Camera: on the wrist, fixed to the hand. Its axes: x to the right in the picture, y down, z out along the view.
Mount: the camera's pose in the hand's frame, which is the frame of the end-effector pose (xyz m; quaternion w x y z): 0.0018 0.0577 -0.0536 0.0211 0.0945 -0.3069 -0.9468
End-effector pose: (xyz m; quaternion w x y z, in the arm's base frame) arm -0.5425 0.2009 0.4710 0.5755 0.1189 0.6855 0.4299
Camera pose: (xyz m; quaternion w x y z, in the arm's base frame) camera -0.6100 0.2126 0.5100 0.6183 -0.4602 -0.0090 -0.6371
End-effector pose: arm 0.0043 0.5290 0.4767 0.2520 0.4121 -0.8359 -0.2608
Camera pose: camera 0.0053 0.5455 0.5537 0.5371 -0.7439 -0.2705 0.2916
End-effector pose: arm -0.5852 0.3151 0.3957 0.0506 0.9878 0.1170 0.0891
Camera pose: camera -0.5807 0.2639 0.4554 0.0280 -0.0578 0.9306 -0.3603
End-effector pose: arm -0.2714 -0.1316 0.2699 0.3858 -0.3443 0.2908 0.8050
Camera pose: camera -0.3019 -0.2009 0.2484 0.8921 0.0009 -0.3622 -0.2701
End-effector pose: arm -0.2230 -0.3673 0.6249 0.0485 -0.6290 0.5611 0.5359
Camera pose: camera -0.2339 -0.4251 0.6773 0.7401 -0.3755 -0.5479 0.1054
